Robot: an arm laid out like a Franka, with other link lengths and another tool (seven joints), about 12 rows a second.
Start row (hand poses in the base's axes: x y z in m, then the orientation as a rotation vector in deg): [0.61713 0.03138 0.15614 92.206 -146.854 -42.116]
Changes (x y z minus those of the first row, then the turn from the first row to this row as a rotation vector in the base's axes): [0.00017 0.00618 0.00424 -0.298 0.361 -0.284]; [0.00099 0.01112 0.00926 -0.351 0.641 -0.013]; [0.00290 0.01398 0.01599 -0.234 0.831 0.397]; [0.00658 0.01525 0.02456 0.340 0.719 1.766]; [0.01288 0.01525 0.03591 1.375 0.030 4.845]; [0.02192 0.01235 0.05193 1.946 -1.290 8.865]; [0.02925 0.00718 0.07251 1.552 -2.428 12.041]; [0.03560 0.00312 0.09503 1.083 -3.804 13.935]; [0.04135 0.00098 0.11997 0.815 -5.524 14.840]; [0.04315 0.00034 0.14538 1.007 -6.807 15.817]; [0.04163 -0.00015 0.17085 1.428 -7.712 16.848]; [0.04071 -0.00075 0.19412 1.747 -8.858 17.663]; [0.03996 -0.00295 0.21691 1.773 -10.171 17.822]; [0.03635 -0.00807 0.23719 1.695 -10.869 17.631]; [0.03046 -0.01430 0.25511 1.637 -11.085 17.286]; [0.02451 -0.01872 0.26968 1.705 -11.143 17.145]
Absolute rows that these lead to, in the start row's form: [0.61730 0.03756 0.16038 91.509 -146.873 -41.942]; [0.61812 0.04250 0.16540 91.590 -146.411 -42.019]; [0.62003 0.04536 0.17213 91.949 -145.880 -42.267]; [0.62371 0.04663 0.18070 93.771 -144.612 -42.891]; [0.63001 0.04663 0.19205 98.097 -141.954 -43.649]; [0.63905 0.04373 0.20807 103.763 -138.556 -43.243]; [0.64638 0.03856 0.22865 107.973 -135.785 -41.644]; [0.65273 0.03450 0.25117 110.950 -134.487 -39.908]; [0.65848 0.03236 0.27611 113.241 -134.455 -38.321]; [0.66028 0.03172 0.30152 -114.321 132.812 37.282]; [0.65876 0.03123 0.32699 -115.345 131.069 36.852]; [0.65784 0.03063 0.35026 -116.047 129.418 36.070]; [0.65709 0.02843 0.37305 -115.947 128.411 34.808]; [0.65348 0.02331 0.39333 -115.569 128.166 34.044]; [0.64759 0.01708 0.41125 -115.099 128.346 33.778]; [0.64164 0.01266 0.42582 -114.886 128.372 33.804]
